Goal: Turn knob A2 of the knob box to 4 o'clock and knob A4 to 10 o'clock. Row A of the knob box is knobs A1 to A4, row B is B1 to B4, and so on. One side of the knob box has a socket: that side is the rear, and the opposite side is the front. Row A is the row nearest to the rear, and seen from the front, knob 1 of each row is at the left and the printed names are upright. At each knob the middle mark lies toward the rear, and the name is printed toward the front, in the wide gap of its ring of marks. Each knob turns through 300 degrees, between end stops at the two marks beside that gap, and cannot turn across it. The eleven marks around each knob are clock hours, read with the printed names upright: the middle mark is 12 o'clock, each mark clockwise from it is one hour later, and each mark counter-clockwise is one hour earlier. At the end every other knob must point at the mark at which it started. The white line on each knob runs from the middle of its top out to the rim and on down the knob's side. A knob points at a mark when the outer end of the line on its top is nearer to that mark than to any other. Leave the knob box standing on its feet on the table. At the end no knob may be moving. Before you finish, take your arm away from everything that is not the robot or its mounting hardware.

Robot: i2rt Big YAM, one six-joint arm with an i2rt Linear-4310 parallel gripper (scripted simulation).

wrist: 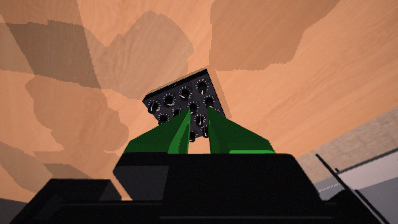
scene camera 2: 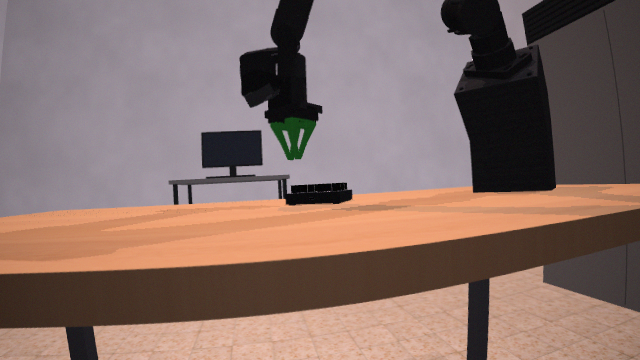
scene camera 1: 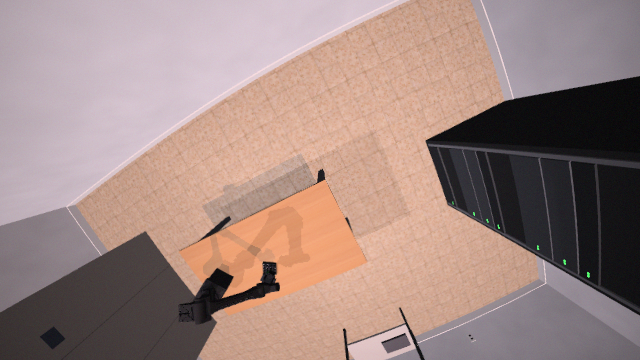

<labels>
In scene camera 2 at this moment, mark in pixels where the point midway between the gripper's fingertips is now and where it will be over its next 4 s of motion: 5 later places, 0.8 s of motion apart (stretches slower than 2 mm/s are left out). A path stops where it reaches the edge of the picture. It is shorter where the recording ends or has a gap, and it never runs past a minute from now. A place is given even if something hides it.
The gripper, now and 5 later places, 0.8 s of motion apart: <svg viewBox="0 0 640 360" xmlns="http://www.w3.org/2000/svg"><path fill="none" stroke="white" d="M294 159L292 159L293 169L293 180L294 181L294 187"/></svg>
</labels>
